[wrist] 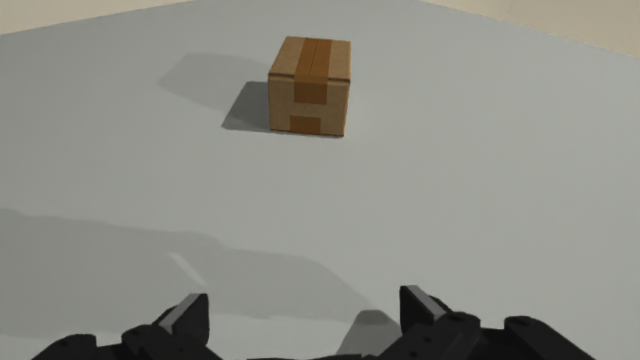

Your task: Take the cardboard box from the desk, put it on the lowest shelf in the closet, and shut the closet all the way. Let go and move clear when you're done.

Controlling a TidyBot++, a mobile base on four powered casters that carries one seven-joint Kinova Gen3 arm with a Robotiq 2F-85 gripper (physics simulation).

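Places are measured from the arm's base along level axes (x down, y back, z left), in centimetres.
Pixels of known places: gripper, fingertip midpoint: (305, 311).
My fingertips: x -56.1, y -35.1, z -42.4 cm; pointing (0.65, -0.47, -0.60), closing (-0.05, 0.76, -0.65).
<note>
Behind a point stands the place of what it marks.
A brown cardboard box (309, 90) @(x -59.3, y -44.8, z -54.5 cm) with darker brown tape along its top and down its near side sits upright on a pale grey surface (475, 175) @(x -55.3, y -32.5, z -58.8 cm), in the upper middle of the wrist view. My gripper (305, 311) @(x -56.1, y -35.1, z -42.4 cm) is open and empty at the bottom of the view, its two fingers wide apart. The box is well beyond the fingertips and apart from them, roughly in line with the gap between them. The closet and its lowest shelf do not show in this view.
Beige areas (65, 12) @(x -55.6, y -94.0, z -56.2 cm) (565, 22) @(x -23.3, y -40.5, z -297.2 cm) border the grey surface at the upper left and upper right. A shadow lies left of the box, and broad shadows cross the surface at the lower left and near the fingers.
</note>
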